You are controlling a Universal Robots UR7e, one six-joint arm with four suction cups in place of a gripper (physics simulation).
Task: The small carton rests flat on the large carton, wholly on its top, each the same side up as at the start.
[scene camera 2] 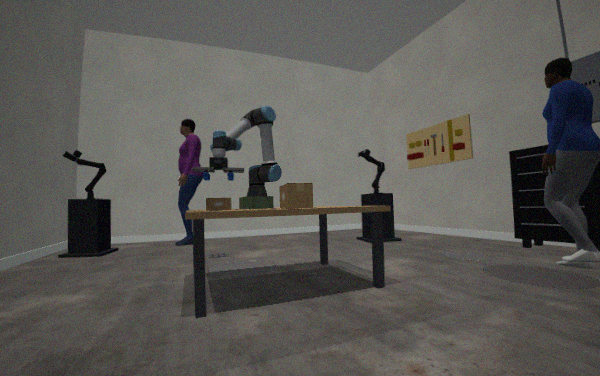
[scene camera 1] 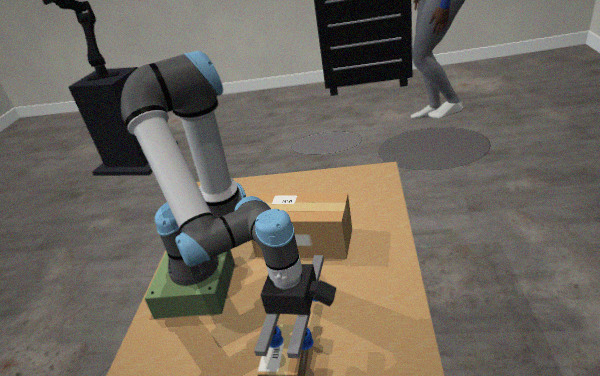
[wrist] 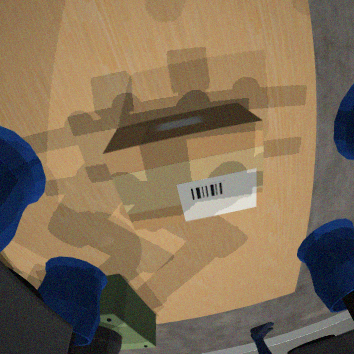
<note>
The suction head (wrist: 71, 287) holds nothing. The cup is 16 cm from the middle of a small carton (wrist: 209, 161), above it. The table carries a large carton (scene camera 2: 292, 195).
</note>
